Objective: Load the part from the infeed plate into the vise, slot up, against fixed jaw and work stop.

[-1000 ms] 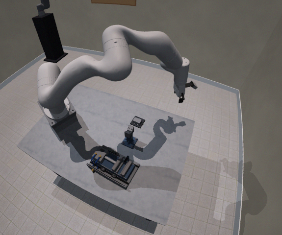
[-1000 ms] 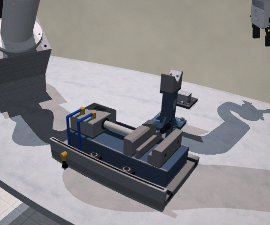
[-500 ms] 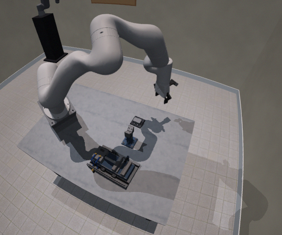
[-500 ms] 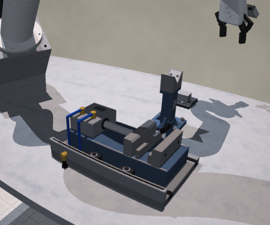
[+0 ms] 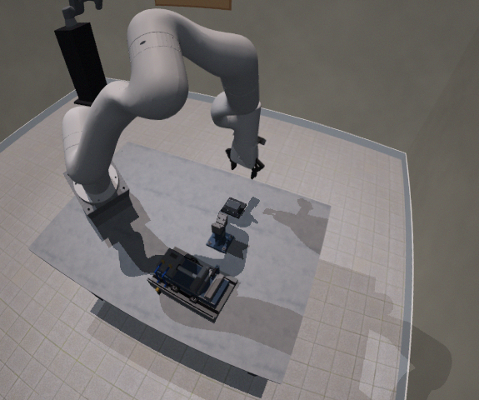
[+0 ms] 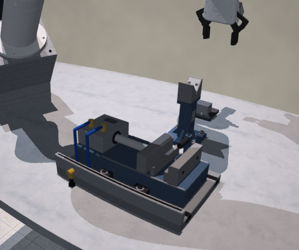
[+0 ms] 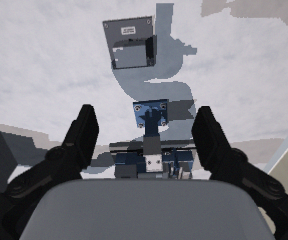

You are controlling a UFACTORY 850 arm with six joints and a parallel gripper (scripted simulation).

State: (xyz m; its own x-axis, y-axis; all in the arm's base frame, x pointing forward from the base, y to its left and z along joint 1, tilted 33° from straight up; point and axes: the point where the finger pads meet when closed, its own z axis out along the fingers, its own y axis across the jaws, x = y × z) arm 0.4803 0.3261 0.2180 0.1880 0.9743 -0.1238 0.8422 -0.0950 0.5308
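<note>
The part lies 30 mm behind my hand, 20 mm to the right of it and 230 mm below it. Round my hand: black work stop: 20 mm ahead, 380 mm to the right, 160 mm below; dark infeed plate: 30 mm behind, 10 mm to the right, 240 mm below; blue post: 20 mm behind, 200 mm to the right, 190 mm below.
</note>
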